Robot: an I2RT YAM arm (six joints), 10 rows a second.
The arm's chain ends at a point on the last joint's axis. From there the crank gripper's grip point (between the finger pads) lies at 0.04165 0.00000 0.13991 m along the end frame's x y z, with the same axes.
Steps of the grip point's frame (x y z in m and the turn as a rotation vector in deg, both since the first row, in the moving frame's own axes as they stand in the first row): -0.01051 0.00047 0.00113 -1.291 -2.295 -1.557; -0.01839 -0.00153 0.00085 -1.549 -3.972 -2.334; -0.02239 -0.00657 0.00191 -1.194 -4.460 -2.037; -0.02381 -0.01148 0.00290 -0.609 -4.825 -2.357; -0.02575 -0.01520 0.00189 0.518 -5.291 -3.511; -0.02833 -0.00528 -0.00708 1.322 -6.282 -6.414
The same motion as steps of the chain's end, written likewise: -0.00490 -0.00164 -0.00040 -1.291 -2.295 -1.557; -0.00864 -0.00385 -0.00167 -1.549 -3.972 -2.334; -0.01141 -0.00823 -0.00089 -1.194 -4.460 -2.037; -0.01189 -0.01151 -0.00011 -0.609 -4.825 -2.357; -0.01256 -0.01177 -0.00134 0.518 -5.291 -3.511; -0.01236 0.00177 -0.01070 1.322 -6.282 -6.414
